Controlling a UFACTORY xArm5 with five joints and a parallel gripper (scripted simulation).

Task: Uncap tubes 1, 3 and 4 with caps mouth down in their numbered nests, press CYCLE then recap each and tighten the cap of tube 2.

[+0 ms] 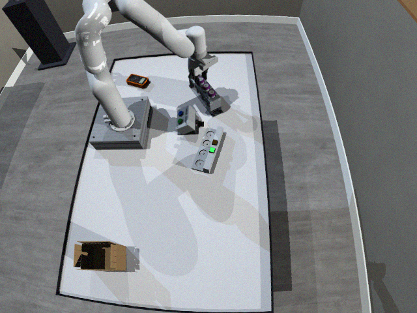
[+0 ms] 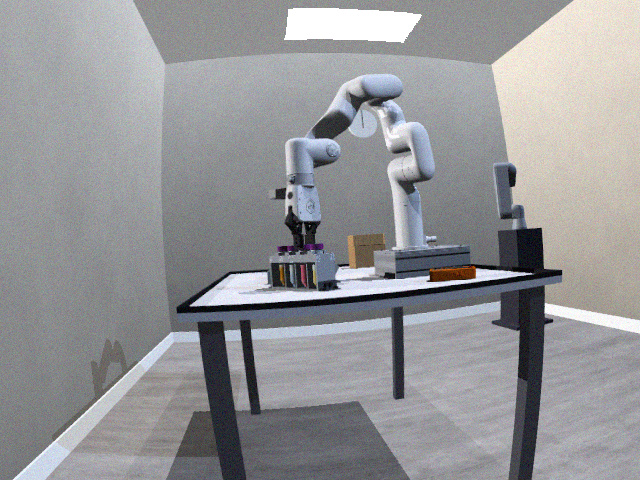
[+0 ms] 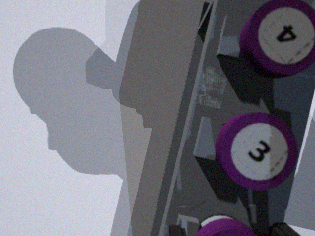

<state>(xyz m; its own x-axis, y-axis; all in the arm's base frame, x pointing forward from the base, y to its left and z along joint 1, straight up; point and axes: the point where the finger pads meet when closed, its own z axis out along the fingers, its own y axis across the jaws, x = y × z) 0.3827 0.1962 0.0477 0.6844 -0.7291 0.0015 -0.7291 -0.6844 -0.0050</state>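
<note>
Right now the green key is 10 cm behind my hand, 21 cm to the right of it and 6 cm below it. Round my hand: blue key 10 cm behind, 16 cm to the right, 6 cm below; then key housing 8 cm behind, 19 cm to the right, 8 cm below; then cardboard box 40 cm behind, 82 cm to the right, 6 cm below.
</note>
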